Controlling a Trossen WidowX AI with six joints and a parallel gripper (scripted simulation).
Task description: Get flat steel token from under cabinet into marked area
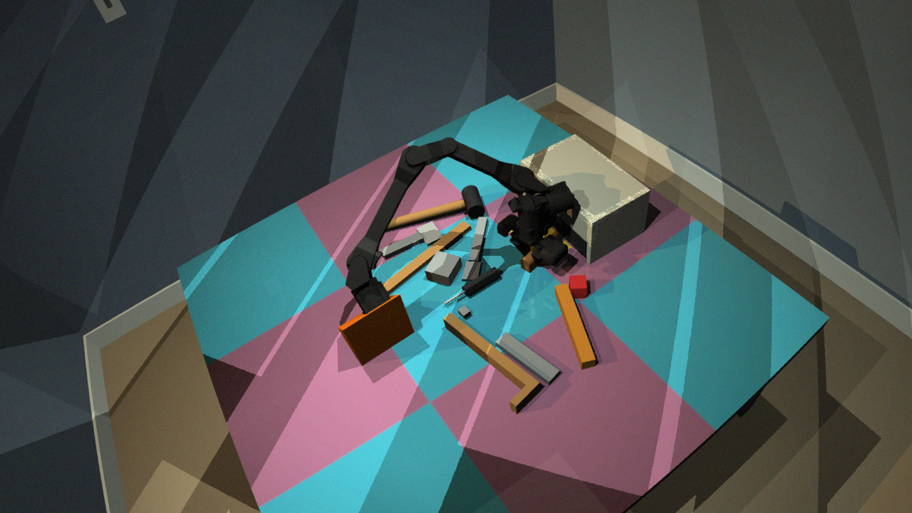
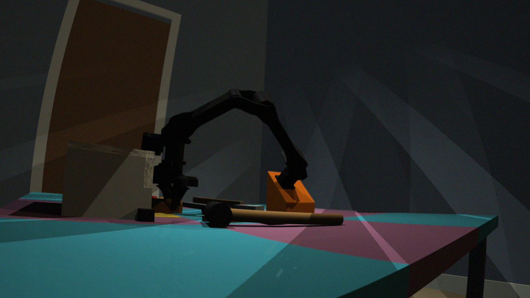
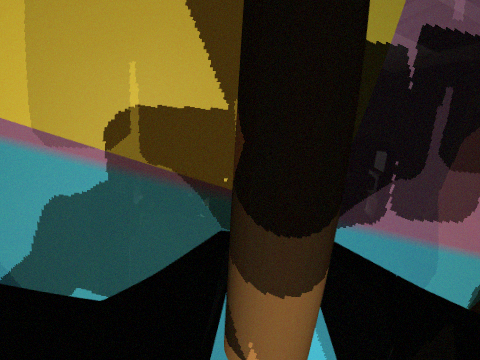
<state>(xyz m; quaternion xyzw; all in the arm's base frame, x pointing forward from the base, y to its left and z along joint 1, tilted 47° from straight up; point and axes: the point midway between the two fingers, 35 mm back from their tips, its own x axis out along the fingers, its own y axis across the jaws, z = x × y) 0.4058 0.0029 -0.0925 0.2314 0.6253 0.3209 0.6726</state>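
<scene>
My gripper tip is 230 mm past the small grey cube and 10 mm to the left of it. The rest, counted from my gripper tip: orange bar 220 mm to the right, 60 mm behind, 10 mm above; screwdriver 180 mm behind, 40 mm to the left; red cube 140 mm to the right, 20 mm ahead, 10 mm above.
</scene>
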